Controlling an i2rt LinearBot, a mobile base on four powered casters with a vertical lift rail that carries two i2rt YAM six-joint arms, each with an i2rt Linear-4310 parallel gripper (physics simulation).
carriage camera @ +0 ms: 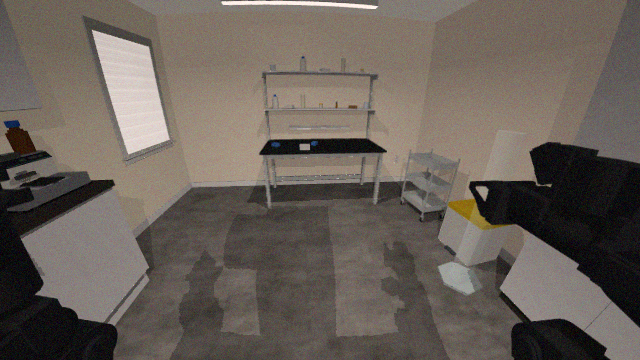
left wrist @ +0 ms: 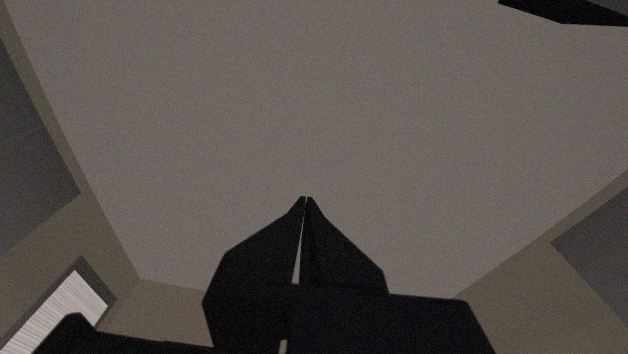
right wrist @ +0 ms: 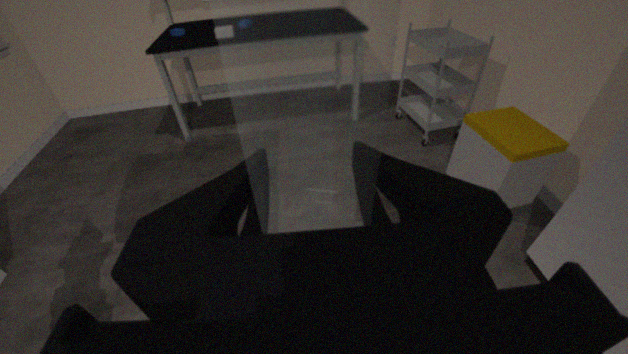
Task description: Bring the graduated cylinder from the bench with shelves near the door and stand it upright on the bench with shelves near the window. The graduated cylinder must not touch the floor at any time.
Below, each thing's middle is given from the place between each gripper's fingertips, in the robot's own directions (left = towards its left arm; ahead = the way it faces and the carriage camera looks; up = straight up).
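Counted from my right hand, the graduated cylinder (carriage camera: pixel 459 275) is 40 mm behind and 50 mm below. By its middle, the graduated cylinder is nearer to my right hand than to my left hand.
Counted from my left hand, the graduated cylinder is 66 cm to the right, 18 cm ahead and 23 cm below.
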